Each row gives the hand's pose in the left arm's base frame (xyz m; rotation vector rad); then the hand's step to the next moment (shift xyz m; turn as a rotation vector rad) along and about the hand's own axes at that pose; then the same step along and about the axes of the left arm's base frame.
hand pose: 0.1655 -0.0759 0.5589 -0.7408 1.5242 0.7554
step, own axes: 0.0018 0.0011 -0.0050 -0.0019 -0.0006 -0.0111
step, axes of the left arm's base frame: -0.0039 -0.0035 -0.0014 -0.0058 -0.0093 0.0026
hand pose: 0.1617 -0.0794 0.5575 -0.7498 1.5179 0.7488
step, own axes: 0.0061 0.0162 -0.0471 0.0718 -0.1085 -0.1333
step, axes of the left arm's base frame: -0.0408 -0.0291 -0.0023 0.0062 -0.1740 -0.0663
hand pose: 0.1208 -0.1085 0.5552 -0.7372 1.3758 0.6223
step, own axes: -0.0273 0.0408 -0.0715 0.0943 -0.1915 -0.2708
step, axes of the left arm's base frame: -0.0794 -0.0285 0.0200 -0.0150 -0.3335 -0.0862
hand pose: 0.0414 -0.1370 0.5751 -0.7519 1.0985 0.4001
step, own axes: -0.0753 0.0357 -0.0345 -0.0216 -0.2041 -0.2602
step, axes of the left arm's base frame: -0.0767 0.0050 0.0473 -0.0488 -0.3268 0.0256
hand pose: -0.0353 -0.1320 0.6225 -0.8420 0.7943 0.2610
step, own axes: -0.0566 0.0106 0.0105 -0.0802 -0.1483 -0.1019
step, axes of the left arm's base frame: -0.0388 0.0201 0.0389 -0.0343 -0.1661 0.1002
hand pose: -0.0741 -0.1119 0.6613 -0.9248 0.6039 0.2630
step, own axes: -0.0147 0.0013 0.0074 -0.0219 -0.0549 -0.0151
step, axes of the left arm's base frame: -0.0097 0.0073 0.0112 0.0020 -0.0435 0.0427
